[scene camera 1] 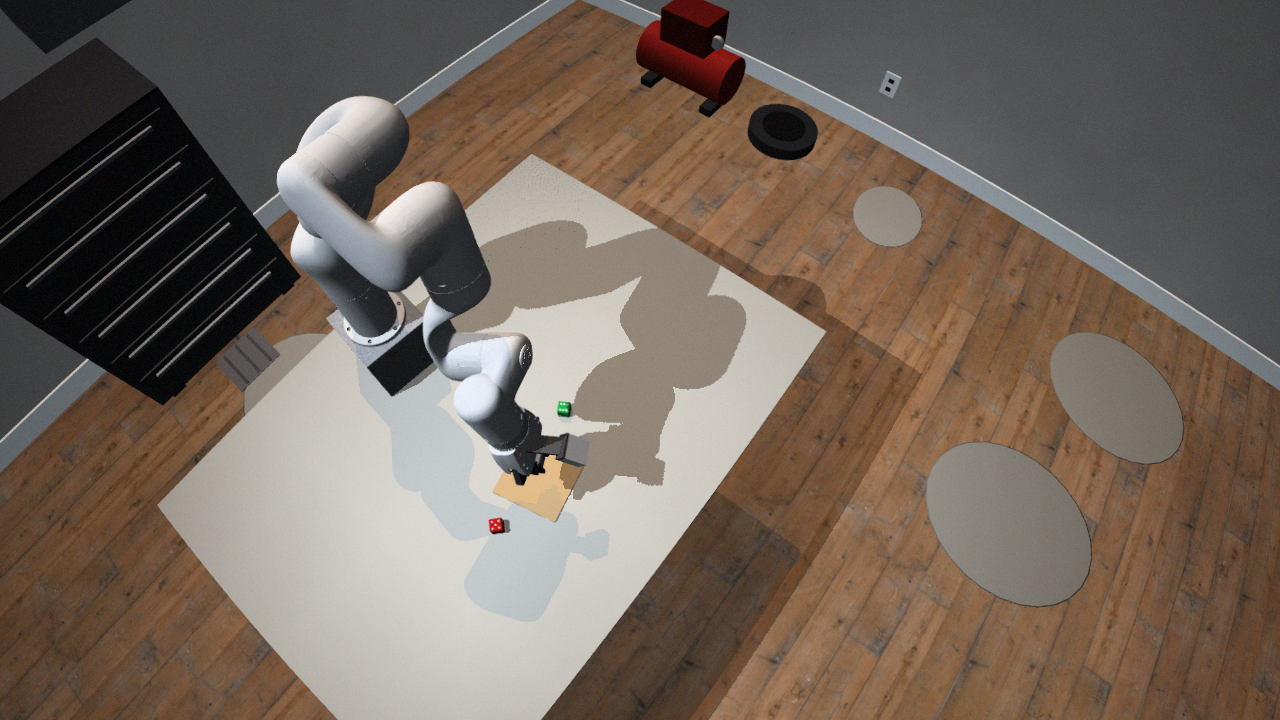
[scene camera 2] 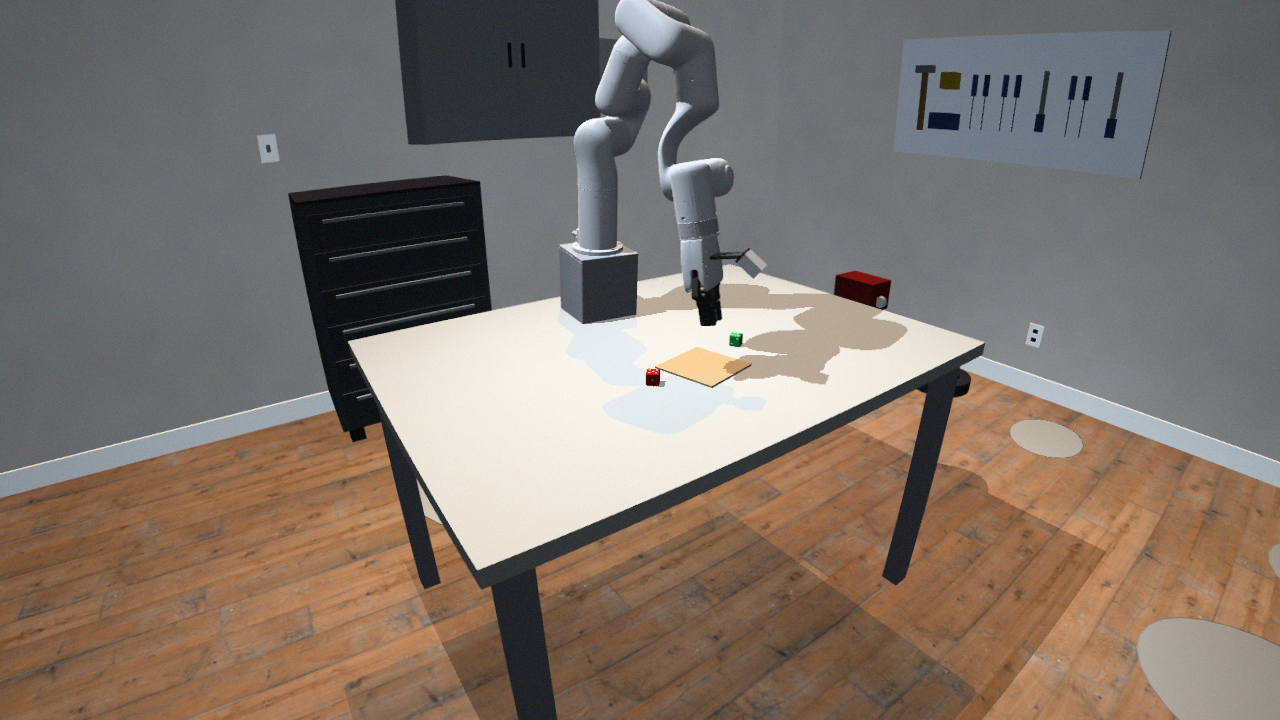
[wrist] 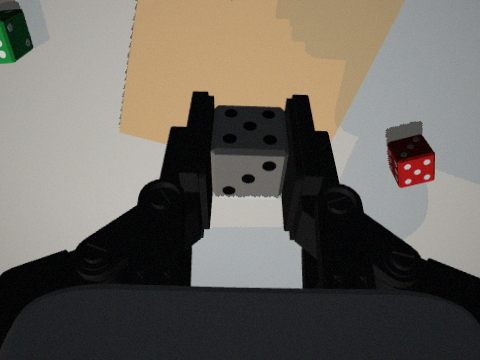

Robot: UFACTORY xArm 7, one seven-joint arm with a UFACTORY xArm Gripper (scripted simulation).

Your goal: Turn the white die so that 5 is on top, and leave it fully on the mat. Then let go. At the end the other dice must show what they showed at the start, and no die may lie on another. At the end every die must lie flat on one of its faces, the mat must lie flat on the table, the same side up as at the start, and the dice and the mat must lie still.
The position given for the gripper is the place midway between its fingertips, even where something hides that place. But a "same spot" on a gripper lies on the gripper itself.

The gripper shows in scene camera 1 (539,462), in scene camera 2 and in the wrist view. A tan mat shows in scene camera 1, in scene camera 2 (702,366) and in the wrist view. One and the same spot on the tan mat: (wrist: 247,60) is (scene camera 1: 541,475). One and the same spot on the gripper: (wrist: 146,245) is (scene camera 2: 718,289).
